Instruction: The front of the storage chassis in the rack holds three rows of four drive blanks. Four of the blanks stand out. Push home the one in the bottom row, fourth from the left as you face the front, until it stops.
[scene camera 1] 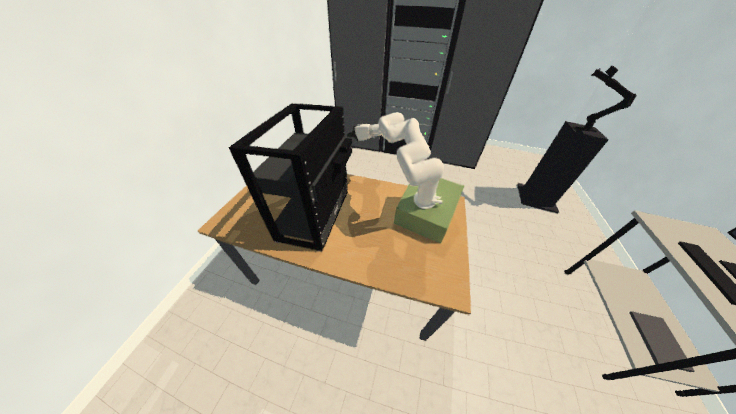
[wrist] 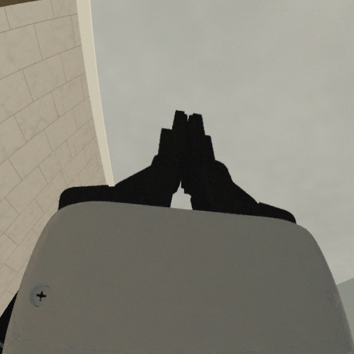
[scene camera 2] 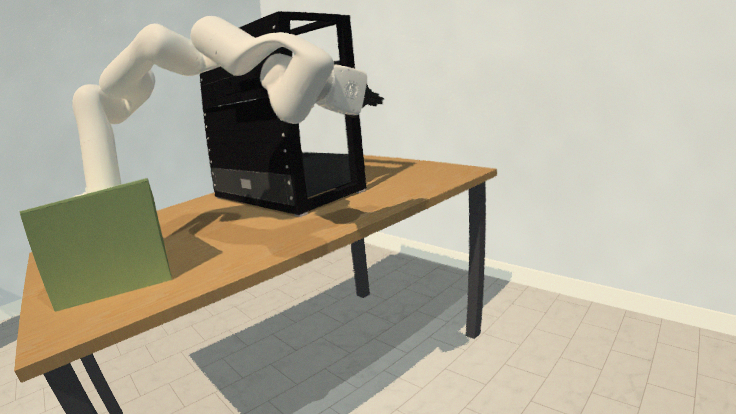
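Seen in the pictures: gripper, fingertip midpoint: (scene camera 1: 347, 135) (scene camera 2: 378, 101); arm's base, origin of the base link: (scene camera 1: 425, 199) (scene camera 2: 107, 203).
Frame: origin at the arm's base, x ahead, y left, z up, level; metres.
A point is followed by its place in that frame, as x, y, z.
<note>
The black rack (scene camera 1: 267, 151) {0.562, 0.456, 0.414} (scene camera 2: 345, 43) {0.776, -0.016, 0.315} stands on the table, with a dark box (scene camera 1: 275, 168) {0.657, 0.364, 0.261} inside its upper half, seen through the open side. The front of the storage chassis is too dark and partly covered by the arm to tell single drive blanks, including the bottom row's fourth. My gripper (scene camera 1: 351, 135) {0.628, -0.311, 0.130} (scene camera 2: 381, 98) {0.628, -0.311, 0.130} (wrist: 183, 130) is shut and empty. In scene camera 1 it shows near the upper part of the rack's front. In scene camera 2 its tips show right of the rack. The wrist view shows wall and floor behind the fingertips; no blank shows there.
The wooden table (scene camera 1: 411, 272) {-0.037, 0.374, -0.172} (scene camera 2: 288, 257) {0.359, -0.280, -0.172} bears the rack and the green base block (scene camera 1: 419, 226) {-0.012, 0.115, -0.108} (scene camera 2: 97, 247) {-0.049, -0.164, -0.057} under the arm. A tall server cabinet (scene camera 1: 360, 66) stands behind the table. A black pedestal (scene camera 1: 563, 164) and a shelf table (scene camera 1: 612, 303) stand to the right.
</note>
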